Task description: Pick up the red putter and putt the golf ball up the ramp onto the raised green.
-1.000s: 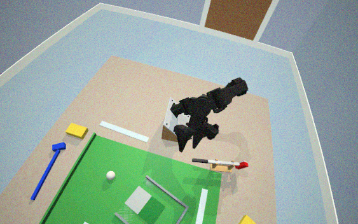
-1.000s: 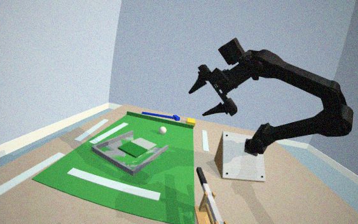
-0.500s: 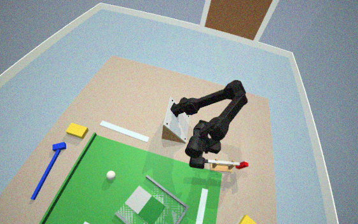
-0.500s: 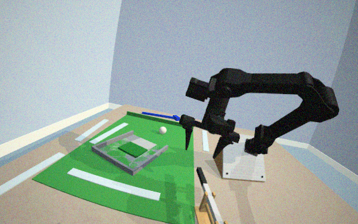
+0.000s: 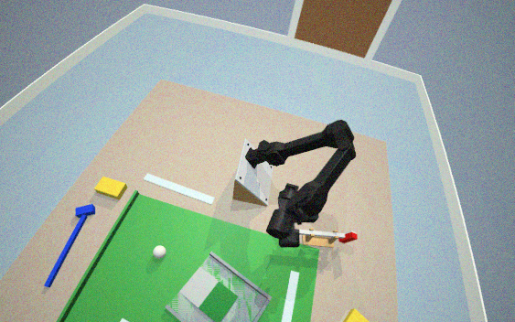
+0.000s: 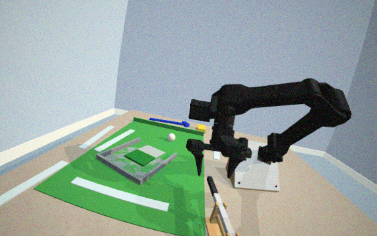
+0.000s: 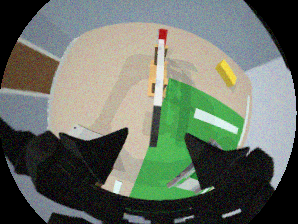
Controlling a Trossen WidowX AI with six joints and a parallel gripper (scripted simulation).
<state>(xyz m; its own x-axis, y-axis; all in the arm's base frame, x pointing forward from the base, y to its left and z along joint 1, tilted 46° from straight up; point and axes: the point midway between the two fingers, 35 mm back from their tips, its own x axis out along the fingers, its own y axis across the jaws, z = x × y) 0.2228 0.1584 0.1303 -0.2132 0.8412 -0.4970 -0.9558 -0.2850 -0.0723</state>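
My gripper tip is now 11 cm to the right of the red putter, 3 cm past it and 3 cm above it. Also, from my gripper tip: white golf ball: 38 cm to the right, 21 cm ahead, 7 cm below; then green mat: 26 cm ahead, 21 cm to the right, 9 cm below; then wooden putter stand: 13 cm to the left, 6 cm below, 4 cm behind.
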